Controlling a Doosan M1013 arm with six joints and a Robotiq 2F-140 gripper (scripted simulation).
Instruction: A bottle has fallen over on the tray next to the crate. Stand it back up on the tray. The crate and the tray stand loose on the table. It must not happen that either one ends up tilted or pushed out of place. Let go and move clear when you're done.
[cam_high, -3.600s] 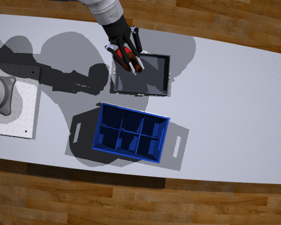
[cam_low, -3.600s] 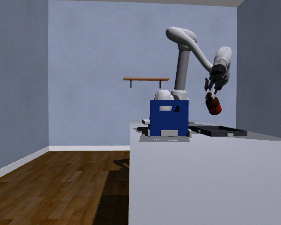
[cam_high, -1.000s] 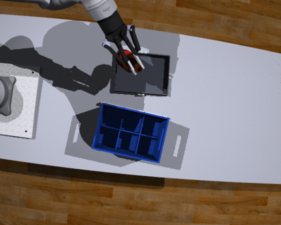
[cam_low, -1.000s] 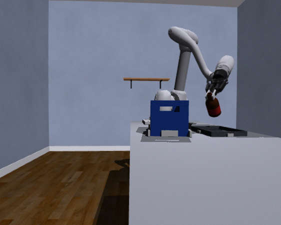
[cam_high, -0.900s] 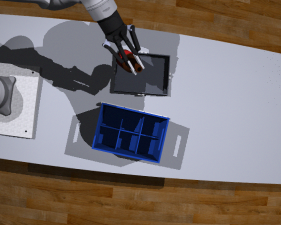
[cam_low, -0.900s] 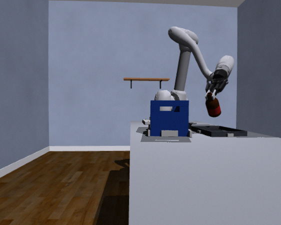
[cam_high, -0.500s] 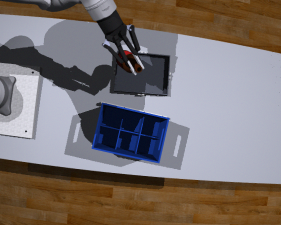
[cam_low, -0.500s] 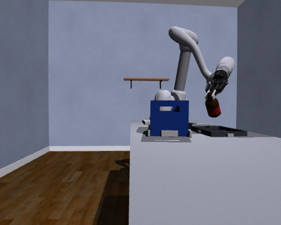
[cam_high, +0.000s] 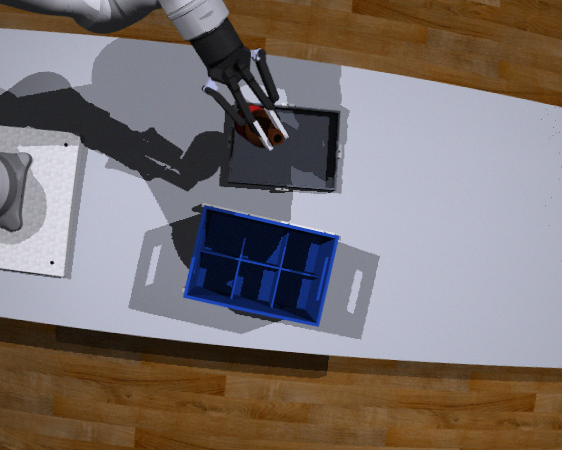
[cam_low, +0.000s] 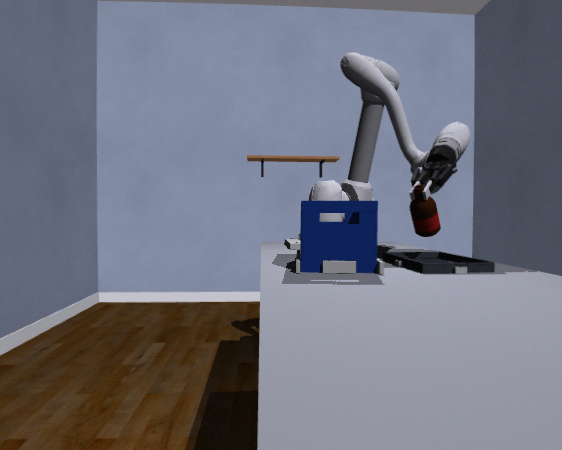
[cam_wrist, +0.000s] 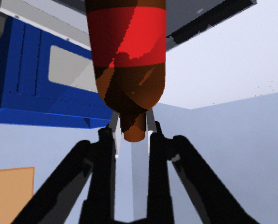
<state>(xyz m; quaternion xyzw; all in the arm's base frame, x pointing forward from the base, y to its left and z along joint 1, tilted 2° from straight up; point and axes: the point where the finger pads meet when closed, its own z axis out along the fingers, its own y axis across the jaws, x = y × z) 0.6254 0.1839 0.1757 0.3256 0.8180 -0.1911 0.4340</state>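
Now: hand 50 mm above the bottle, 10 mm to the right of it and 10 mm past it. Also, from my hand: blue crate 260 mm to the right, 130 mm below, 30 mm ahead; dark tray 200 mm below, 50 mm ahead, 10 mm to the left.
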